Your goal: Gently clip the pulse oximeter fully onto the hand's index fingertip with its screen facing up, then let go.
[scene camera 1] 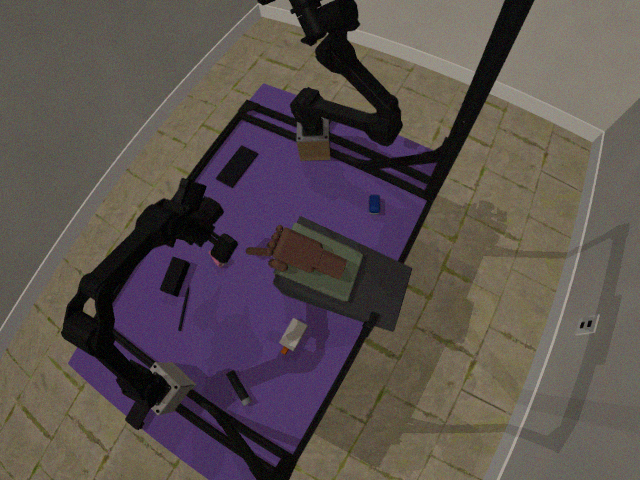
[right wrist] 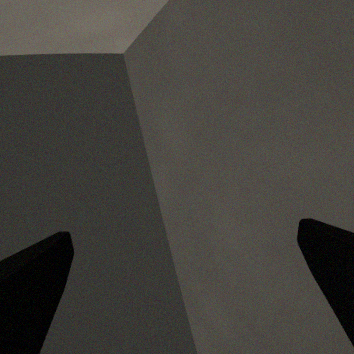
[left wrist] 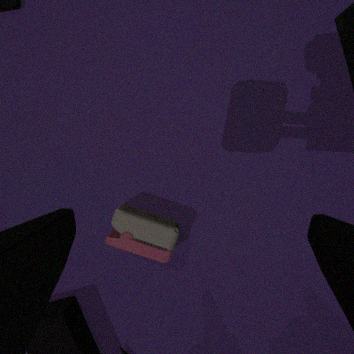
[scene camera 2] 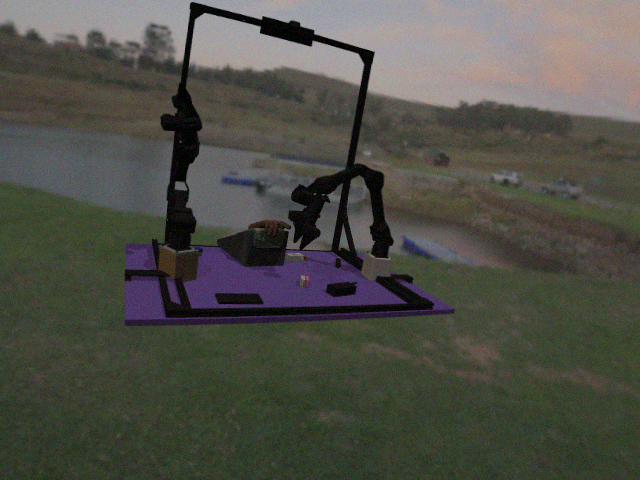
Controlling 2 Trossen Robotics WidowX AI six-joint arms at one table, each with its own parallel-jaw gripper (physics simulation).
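Observation:
The pulse oximeter, pale grey with a pink part, lies on its side on the purple mat. My left gripper is open and empty above it; in the left wrist view the oximeter shows between the fingertips, nearer the picture's left finger. In scene camera 1 a black finger partly covers it. The brown hand rests on a green pad, its index finger extended toward the picture's left, bare. My right gripper is open and empty, raised away from the table.
A dark wedge supports the pad. A black block and a thin black pen lie near the left gripper. A white box, a black cylinder, a blue object and a flat black slab lie farther off.

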